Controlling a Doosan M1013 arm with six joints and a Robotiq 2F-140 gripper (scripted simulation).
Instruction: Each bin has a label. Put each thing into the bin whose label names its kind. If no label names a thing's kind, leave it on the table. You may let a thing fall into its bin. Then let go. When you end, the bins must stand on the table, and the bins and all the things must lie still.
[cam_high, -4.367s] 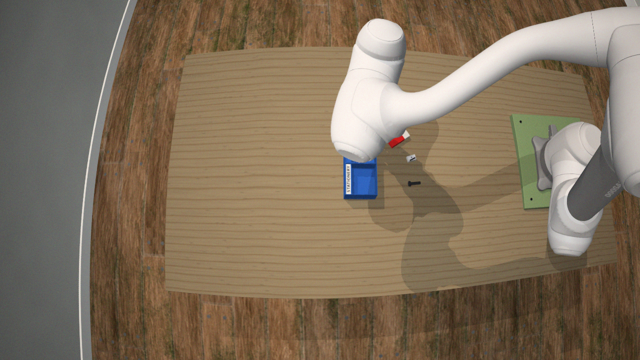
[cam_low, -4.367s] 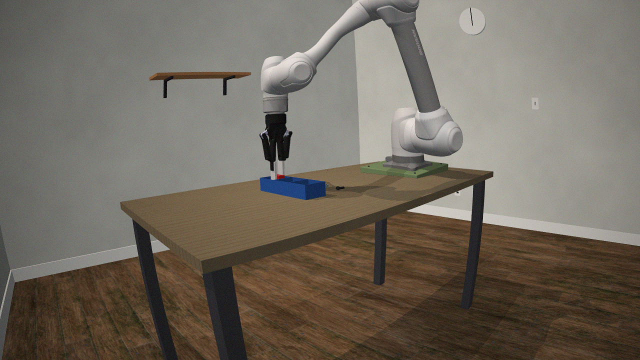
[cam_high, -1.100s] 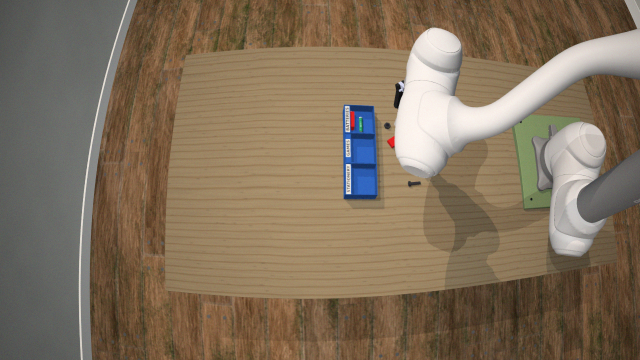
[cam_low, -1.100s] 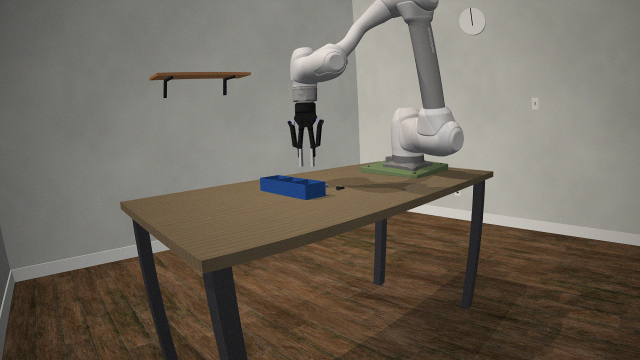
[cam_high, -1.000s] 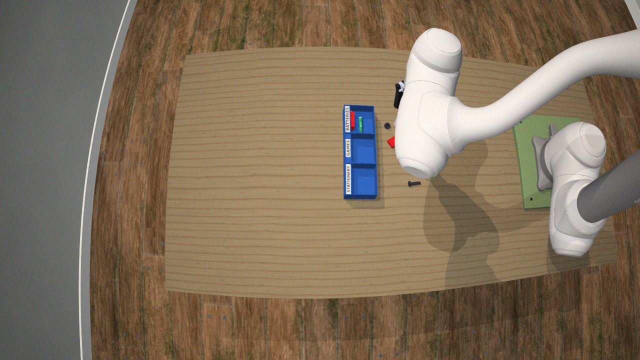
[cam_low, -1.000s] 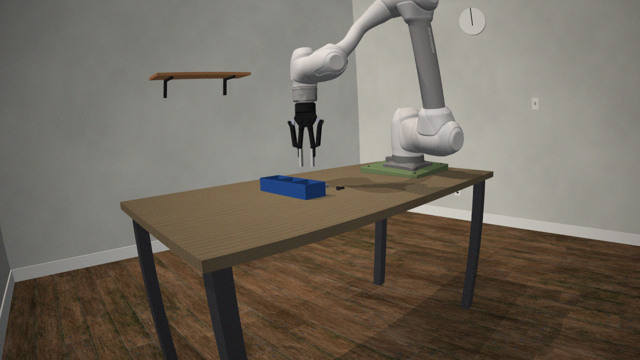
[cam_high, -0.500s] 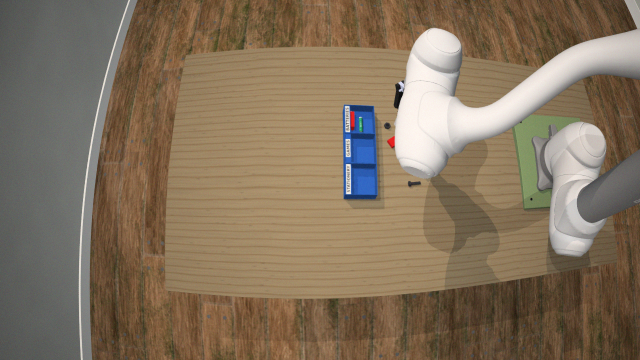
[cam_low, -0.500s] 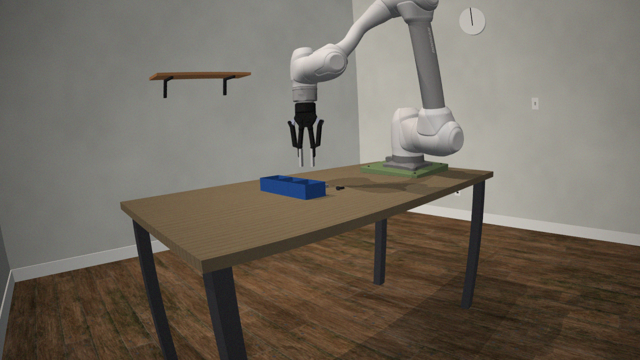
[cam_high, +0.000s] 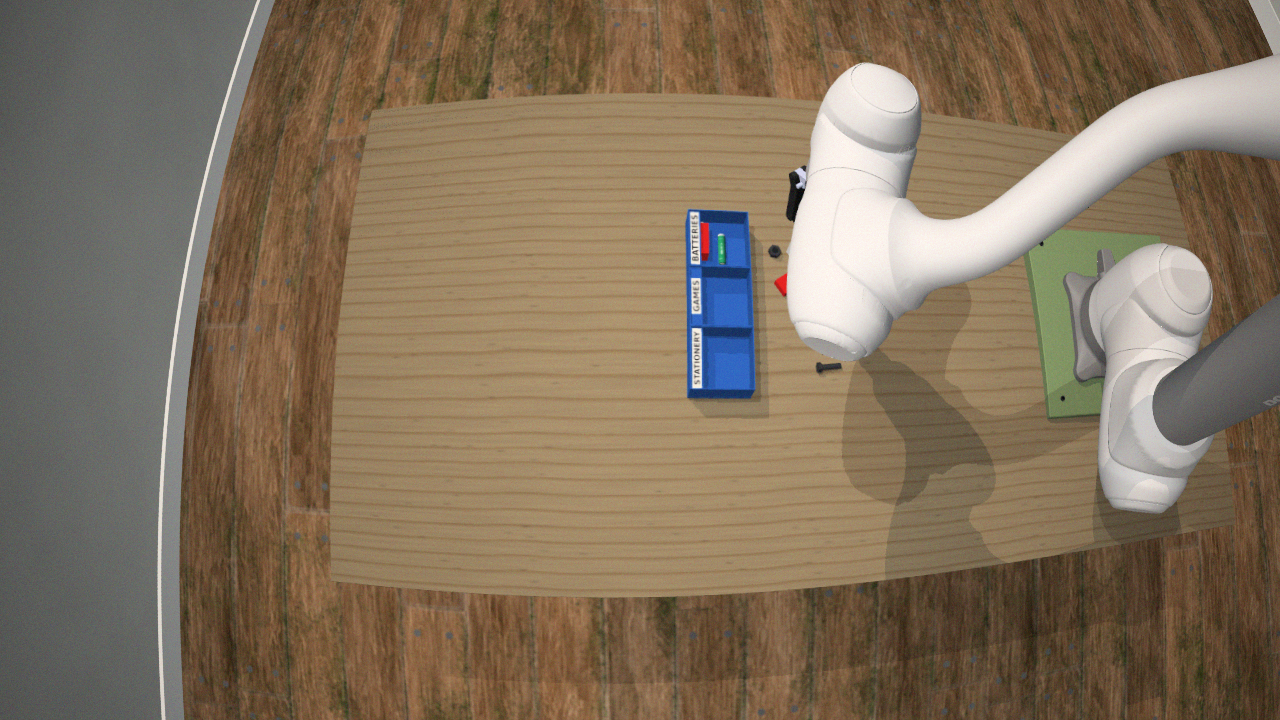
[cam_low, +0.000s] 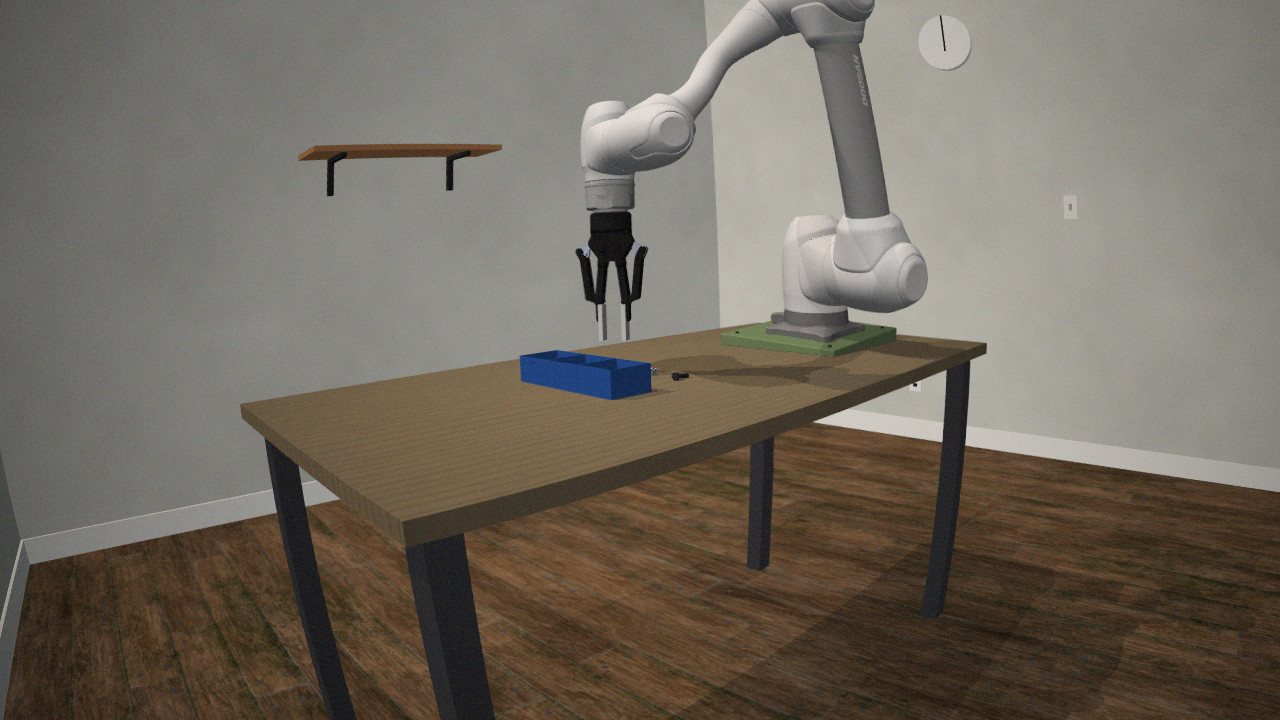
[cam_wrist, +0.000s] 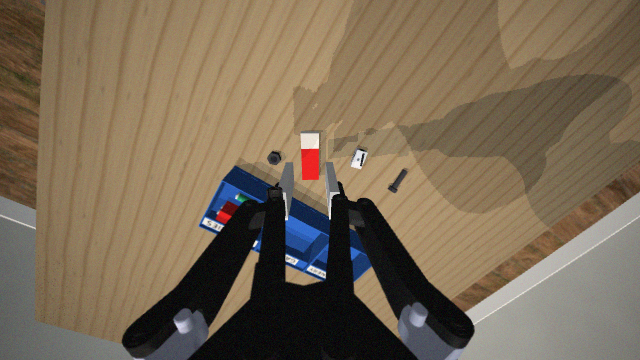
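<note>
Right now my hand is 9 cm above the white eraser. From my hand the other things lie so: black nut 9 cm below, 4 cm to the right, 3 cm ahead; then green battery 11 cm ahead, 8 cm below, 3 cm to the right; then white tile 9 cm below, 6 cm to the left, 4 cm behind.
</note>
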